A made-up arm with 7 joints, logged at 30 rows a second.
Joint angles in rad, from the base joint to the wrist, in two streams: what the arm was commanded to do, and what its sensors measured. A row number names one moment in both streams.
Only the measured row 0 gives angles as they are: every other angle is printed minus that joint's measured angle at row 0.
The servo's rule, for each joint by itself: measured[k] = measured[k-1] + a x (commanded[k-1-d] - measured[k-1]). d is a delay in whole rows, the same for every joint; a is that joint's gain. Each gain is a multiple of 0.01, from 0.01 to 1. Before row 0 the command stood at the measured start. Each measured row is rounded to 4 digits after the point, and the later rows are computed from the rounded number. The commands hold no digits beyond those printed.
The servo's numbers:
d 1
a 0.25 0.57 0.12 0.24 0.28 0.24 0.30
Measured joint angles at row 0:
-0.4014 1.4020 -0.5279 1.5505 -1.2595 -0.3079 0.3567
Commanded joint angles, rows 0 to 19:
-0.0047 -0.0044 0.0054 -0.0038 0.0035 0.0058 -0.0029
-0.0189 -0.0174 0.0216 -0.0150 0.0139 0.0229 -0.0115
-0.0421 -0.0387 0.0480 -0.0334 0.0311 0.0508 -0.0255
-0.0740 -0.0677 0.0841 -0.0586 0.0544 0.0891 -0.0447
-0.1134 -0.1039 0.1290 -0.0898 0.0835 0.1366 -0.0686
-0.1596 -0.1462 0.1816 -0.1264 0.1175 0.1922 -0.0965
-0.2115 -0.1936 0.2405 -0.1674 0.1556 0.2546 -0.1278
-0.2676 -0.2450 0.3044 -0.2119 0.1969 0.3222 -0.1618
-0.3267 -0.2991 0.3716 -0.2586 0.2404 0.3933 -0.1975
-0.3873 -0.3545 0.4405 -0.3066 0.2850 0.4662 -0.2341
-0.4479 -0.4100 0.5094 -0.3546 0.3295 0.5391 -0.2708
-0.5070 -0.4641 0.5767 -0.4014 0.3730 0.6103 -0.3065
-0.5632 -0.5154 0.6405 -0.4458 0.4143 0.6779 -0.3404
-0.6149 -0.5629 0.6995 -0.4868 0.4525 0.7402 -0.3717
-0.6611 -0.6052 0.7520 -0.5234 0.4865 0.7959 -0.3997
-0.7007 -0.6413 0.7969 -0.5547 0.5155 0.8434 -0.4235
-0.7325 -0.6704 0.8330 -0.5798 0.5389 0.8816 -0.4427
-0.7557 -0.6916 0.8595 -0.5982 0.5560 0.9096 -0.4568
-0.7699 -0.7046 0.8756 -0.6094 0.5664 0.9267 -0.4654
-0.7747 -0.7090 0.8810 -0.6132 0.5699 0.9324 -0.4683
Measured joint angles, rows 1 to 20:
0.0000 0.0000 0.0000 0.0000 0.0000 0.0000 0.0000
-0.0012 -0.0025 0.0006 -0.0009 0.0010 0.0014 -0.0009
-0.0056 -0.0110 0.0031 -0.0043 0.0046 0.0066 -0.0041
-0.0147 -0.0268 0.0085 -0.0113 0.0120 0.0172 -0.0105
-0.0295 -0.0501 0.0176 -0.0227 0.0239 0.0345 -0.0208
-0.0505 -0.0808 0.0310 -0.0388 0.0406 0.0590 -0.0351
-0.0778 -0.1181 0.0491 -0.0598 0.0621 0.0910 -0.0535
-0.1112 -0.1611 0.0721 -0.0856 0.0883 0.1303 -0.0758
-0.1503 -0.2089 0.1000 -0.1159 0.1187 0.1764 -0.1016
-0.1944 -0.2603 0.1326 -0.1501 0.1528 0.2285 -0.1304
-0.2426 -0.3140 0.1695 -0.1877 0.1898 0.2855 -0.1615
-0.2939 -0.3687 0.2103 -0.2278 0.2289 0.3464 -0.1943
-0.3472 -0.4231 0.2543 -0.2695 0.2692 0.4097 -0.2280
-0.4012 -0.4757 0.3006 -0.3118 0.3098 0.4741 -0.2617
-0.4546 -0.5254 0.3485 -0.3538 0.3498 0.5380 -0.2947
-0.5062 -0.5709 0.3969 -0.3945 0.3881 0.5999 -0.3262
-0.5548 -0.6110 0.4449 -0.4329 0.4238 0.6583 -0.3554
-0.5992 -0.6449 0.4915 -0.4682 0.4560 0.7119 -0.3816
-0.6383 -0.6715 0.5357 -0.4994 0.4840 0.7593 -0.4042
-0.6712 -0.6904 0.5765 -0.5258 0.5071 0.7995 -0.4226

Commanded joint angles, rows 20 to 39:
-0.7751 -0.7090 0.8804 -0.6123 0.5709 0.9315 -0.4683
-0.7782 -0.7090 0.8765 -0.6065 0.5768 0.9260 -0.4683
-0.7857 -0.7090 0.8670 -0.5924 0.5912 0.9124 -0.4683
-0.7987 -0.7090 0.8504 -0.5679 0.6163 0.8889 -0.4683
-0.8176 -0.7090 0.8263 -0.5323 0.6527 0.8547 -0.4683
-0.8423 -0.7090 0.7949 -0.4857 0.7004 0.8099 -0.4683
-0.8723 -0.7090 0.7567 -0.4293 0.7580 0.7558 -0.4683
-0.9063 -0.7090 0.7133 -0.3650 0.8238 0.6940 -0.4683
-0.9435 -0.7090 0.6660 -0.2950 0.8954 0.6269 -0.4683
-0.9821 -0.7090 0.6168 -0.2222 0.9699 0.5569 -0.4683
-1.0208 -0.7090 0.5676 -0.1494 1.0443 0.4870 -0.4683
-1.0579 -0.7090 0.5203 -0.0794 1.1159 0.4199 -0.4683
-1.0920 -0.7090 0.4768 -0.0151 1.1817 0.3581 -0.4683
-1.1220 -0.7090 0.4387 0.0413 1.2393 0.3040 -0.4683
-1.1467 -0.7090 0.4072 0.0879 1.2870 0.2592 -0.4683
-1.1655 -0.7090 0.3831 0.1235 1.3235 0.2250 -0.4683
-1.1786 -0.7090 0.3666 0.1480 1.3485 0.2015 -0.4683
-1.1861 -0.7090 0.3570 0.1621 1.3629 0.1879 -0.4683
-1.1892 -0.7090 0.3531 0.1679 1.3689 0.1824 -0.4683
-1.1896 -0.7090 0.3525 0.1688 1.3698 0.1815 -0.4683
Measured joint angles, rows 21 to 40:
-0.6971 -0.7010 0.6130 -0.5468 0.5247 0.8314 -0.4363
-0.7166 -0.7056 0.6451 -0.5625 0.5376 0.8554 -0.4459
-0.7320 -0.7075 0.6729 -0.5731 0.5486 0.8723 -0.4526
-0.7454 -0.7084 0.6962 -0.5777 0.5605 0.8819 -0.4573
-0.7587 -0.7087 0.7147 -0.5753 0.5761 0.8836 -0.4606
-0.7734 -0.7089 0.7281 -0.5650 0.5975 0.8767 -0.4629
-0.7906 -0.7090 0.7361 -0.5460 0.6263 0.8607 -0.4645
-0.8110 -0.7090 0.7386 -0.5180 0.6632 0.8355 -0.4656
-0.8348 -0.7090 0.7356 -0.4813 0.7082 0.8015 -0.4664
-0.8620 -0.7090 0.7272 -0.4366 0.7606 0.7596 -0.4670
-0.8920 -0.7090 0.7140 -0.3851 0.8192 0.7110 -0.4674
-0.9242 -0.7090 0.6964 -0.3285 0.8822 0.6572 -0.4677
-0.9576 -0.7090 0.6753 -0.2687 0.9476 0.6002 -0.4679
-0.9912 -0.7090 0.6515 -0.2078 1.0131 0.5421 -0.4680
-1.0239 -0.7090 0.6260 -0.1480 1.0764 0.4850 -0.4681
-1.0546 -0.7090 0.5997 -0.0914 1.1354 0.4308 -0.4682
-1.0823 -0.7090 0.5737 -0.0398 1.1881 0.3814 -0.4682
-1.1064 -0.7090 0.5488 0.0053 1.2330 0.3382 -0.4682
-1.1263 -0.7090 0.5258 0.0429 1.2694 0.3021 -0.4682
-1.1420 -0.7090 0.5051 0.0729 1.2973 0.2734 -0.4682

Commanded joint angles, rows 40 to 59:
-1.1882 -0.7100 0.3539 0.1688 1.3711 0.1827 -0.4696
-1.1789 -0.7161 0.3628 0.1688 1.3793 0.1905 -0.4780
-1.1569 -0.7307 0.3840 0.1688 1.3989 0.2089 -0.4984
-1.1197 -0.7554 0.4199 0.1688 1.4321 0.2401 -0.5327
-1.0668 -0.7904 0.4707 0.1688 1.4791 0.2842 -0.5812
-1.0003 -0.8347 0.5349 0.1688 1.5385 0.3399 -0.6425
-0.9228 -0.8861 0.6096 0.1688 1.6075 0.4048 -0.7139
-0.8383 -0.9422 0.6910 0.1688 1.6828 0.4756 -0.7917
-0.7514 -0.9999 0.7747 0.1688 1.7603 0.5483 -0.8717
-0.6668 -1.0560 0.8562 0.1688 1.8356 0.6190 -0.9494
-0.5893 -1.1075 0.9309 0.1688 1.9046 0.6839 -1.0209
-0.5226 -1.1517 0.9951 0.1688 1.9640 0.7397 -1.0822
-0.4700 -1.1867 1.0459 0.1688 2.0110 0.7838 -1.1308
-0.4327 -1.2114 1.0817 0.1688 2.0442 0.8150 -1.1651
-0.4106 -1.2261 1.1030 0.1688 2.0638 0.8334 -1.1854
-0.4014 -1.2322 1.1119 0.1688 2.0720 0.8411 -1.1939
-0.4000 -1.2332 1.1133 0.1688 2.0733 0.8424 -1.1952
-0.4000 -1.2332 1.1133 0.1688 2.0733 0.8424 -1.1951
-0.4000 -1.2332 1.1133 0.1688 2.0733 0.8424 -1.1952
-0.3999 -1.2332 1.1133 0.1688 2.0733 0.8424 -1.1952
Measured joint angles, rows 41 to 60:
-1.1539 -0.7090 0.4868 0.0959 1.3176 0.2513 -0.4682
-1.1625 -0.7096 0.4709 0.1134 1.3326 0.2348 -0.4686
-1.1666 -0.7133 0.4579 0.1267 1.3457 0.2242 -0.4714
-1.1642 -0.7232 0.4490 0.1368 1.3606 0.2205 -0.4795
-1.1531 -0.7416 0.4455 0.1445 1.3806 0.2252 -0.4955
-1.1315 -0.7694 0.4485 0.1503 1.4082 0.2394 -0.5212
-1.0987 -0.8066 0.4589 0.1547 1.4447 0.2635 -0.5576
-1.0547 -0.8519 0.4770 0.1581 1.4903 0.2974 -0.6045
-1.0006 -0.9034 0.5027 0.1607 1.5442 0.3402 -0.6607
-0.9383 -0.9584 0.5353 0.1626 1.6047 0.3901 -0.7240
-0.8704 -1.0140 0.5738 0.1641 1.6694 0.4450 -0.7916
-0.8001 -1.0673 0.6167 0.1652 1.7353 0.5023 -0.8604
-0.7307 -1.1154 0.6621 0.1661 1.7993 0.5593 -0.9269
-0.6655 -1.1560 0.7082 0.1667 1.8586 0.6132 -0.9881
-0.6073 -1.1876 0.7530 0.1672 1.9106 0.6616 -1.0412
-0.5581 -1.2095 0.7950 0.1676 1.9535 0.7028 -1.0845
-0.5189 -1.2224 0.8330 0.1679 1.9867 0.7360 -1.1173
-0.4892 -1.2286 0.8666 0.1681 2.0109 0.7615 -1.1407
-0.4669 -1.2312 0.8962 0.1683 2.0284 0.7809 -1.1570
-0.4502 -1.2323 0.9223 0.1684 2.0410 0.7957 -1.1685

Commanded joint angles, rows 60 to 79:
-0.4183 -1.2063 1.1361 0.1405 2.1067 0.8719 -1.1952
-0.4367 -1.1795 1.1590 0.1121 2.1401 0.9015 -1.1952
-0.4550 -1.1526 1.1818 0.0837 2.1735 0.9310 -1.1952
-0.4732 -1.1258 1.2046 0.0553 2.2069 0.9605 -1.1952
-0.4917 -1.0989 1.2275 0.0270 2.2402 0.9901 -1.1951
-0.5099 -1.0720 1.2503 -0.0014 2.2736 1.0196 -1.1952
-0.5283 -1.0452 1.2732 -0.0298 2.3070 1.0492 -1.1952
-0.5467 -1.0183 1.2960 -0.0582 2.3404 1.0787 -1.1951
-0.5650 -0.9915 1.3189 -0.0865 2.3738 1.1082 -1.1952
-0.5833 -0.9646 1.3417 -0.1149 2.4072 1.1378 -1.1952
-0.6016 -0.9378 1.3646 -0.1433 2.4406 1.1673 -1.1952
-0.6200 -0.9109 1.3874 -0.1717 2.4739 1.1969 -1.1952
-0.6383 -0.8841 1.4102 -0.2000 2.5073 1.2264 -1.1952
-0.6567 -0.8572 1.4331 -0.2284 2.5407 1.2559 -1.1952
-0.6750 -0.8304 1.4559 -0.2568 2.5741 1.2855 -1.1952
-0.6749 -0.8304 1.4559 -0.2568 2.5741 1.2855 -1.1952
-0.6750 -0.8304 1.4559 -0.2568 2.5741 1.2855 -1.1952
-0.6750 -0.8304 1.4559 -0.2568 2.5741 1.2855 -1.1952
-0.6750 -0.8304 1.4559 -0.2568 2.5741 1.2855 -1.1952
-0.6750 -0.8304 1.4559 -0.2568 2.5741 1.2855 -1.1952
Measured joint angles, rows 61 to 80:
-0.4376 -1.2328 0.9452 0.1685 2.0500 0.8069 -1.1765
-0.4328 -1.2177 0.9681 0.1618 2.0659 0.8225 -1.1821
-0.4338 -1.1959 0.9910 0.1499 2.0867 0.8415 -1.1860
-0.4391 -1.1712 1.0139 0.1340 2.1110 0.8630 -1.1888
-0.4476 -1.1453 1.0368 0.1151 2.1379 0.8864 -1.1907
-0.4586 -1.1189 1.0597 0.0940 2.1665 0.9113 -1.1920
-0.4714 -1.0922 1.0826 0.0711 2.1965 0.9373 -1.1930
-0.4856 -1.0654 1.1055 0.0469 2.2274 0.9642 -1.1937
-0.5009 -1.0386 1.1284 0.0217 2.2590 0.9917 -1.1941
-0.5169 -1.0118 1.1513 -0.0043 2.2911 1.0197 -1.1944
-0.5335 -0.9849 1.1741 -0.0308 2.3236 1.0480 -1.1946
-0.5505 -0.9581 1.1970 -0.0578 2.3564 1.0766 -1.1948
-0.5679 -0.9312 1.2198 -0.0851 2.3893 1.1055 -1.1949
-0.5855 -0.9044 1.2426 -0.1127 2.4223 1.1345 -1.1950
-0.6033 -0.8775 1.2655 -0.1405 2.4555 1.1636 -1.1951
-0.6212 -0.8507 1.2883 -0.1684 2.4887 1.1929 -1.1951
-0.6346 -0.8391 1.3084 -0.1896 2.5126 1.2151 -1.1951
-0.6447 -0.8341 1.3261 -0.2057 2.5298 1.2320 -1.1951
-0.6523 -0.8320 1.3417 -0.2180 2.5422 1.2448 -1.1951
-0.6580 -0.8311 1.3554 -0.2273 2.5511 1.2546 -1.1951

